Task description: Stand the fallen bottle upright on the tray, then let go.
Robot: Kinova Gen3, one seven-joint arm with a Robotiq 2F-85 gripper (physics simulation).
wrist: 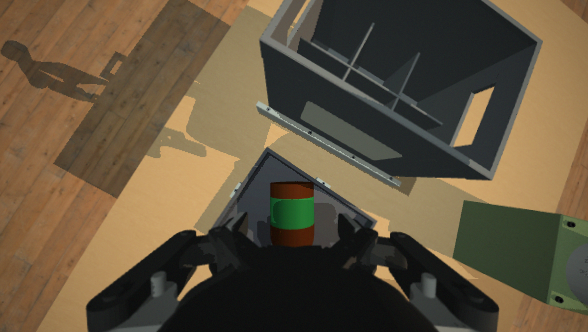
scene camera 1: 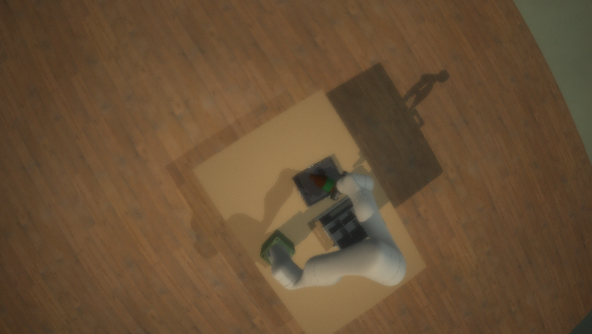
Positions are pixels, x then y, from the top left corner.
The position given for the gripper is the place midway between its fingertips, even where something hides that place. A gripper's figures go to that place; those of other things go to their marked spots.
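A bottle [wrist: 291, 203] sits 24 cm from the lens, while the gripper [wrist: 293, 222] is 16 cm from the lens.
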